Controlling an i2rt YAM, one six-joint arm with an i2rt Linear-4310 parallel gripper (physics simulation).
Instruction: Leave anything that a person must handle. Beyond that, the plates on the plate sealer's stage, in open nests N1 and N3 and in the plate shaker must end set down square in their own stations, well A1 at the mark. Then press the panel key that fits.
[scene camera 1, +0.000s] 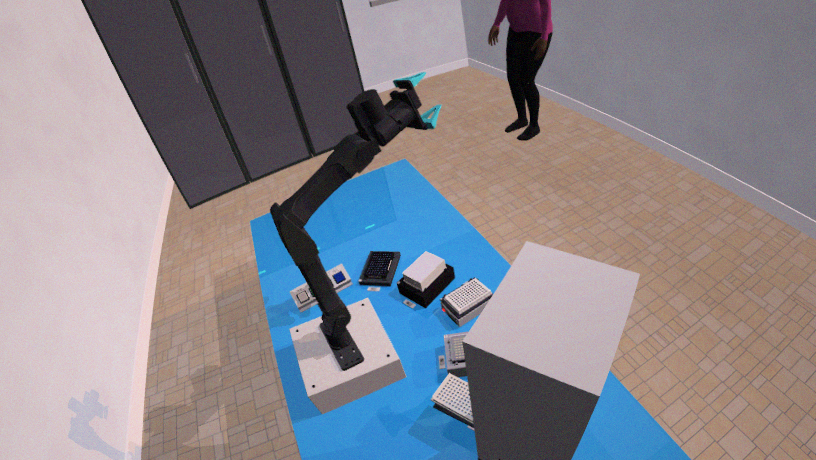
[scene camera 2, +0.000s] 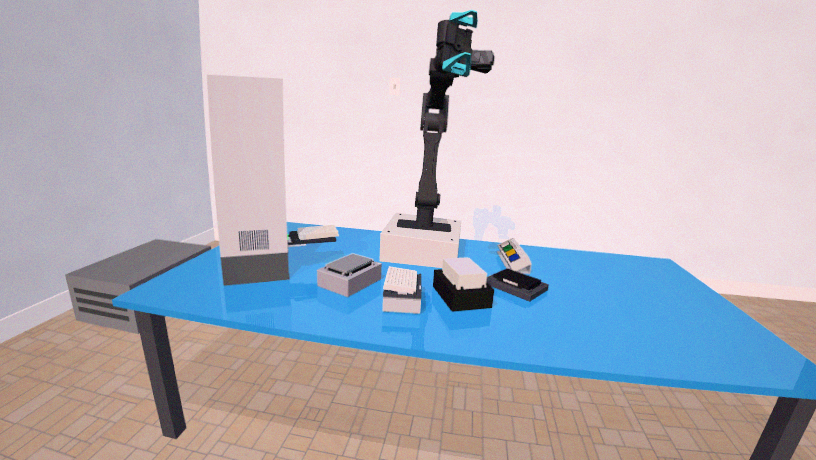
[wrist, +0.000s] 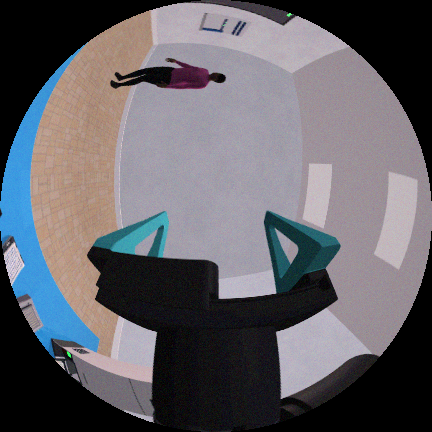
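I can see my gripper in the wrist view (215, 216), and also in scene camera 1 (432, 89) and scene camera 2 (471, 32). There is a white plate too, seen in scene camera 1 (423, 271) and in scene camera 2 (464, 272), though the plate is out of frame in the wrist view. On a button box, (scene camera 1: 302, 295) and (scene camera 2: 505, 242) are the same spot. For a tall grey cabinet it is likewise: (scene camera 2: 246, 118) and (wrist: 151, 373) are one and the same spot on it.
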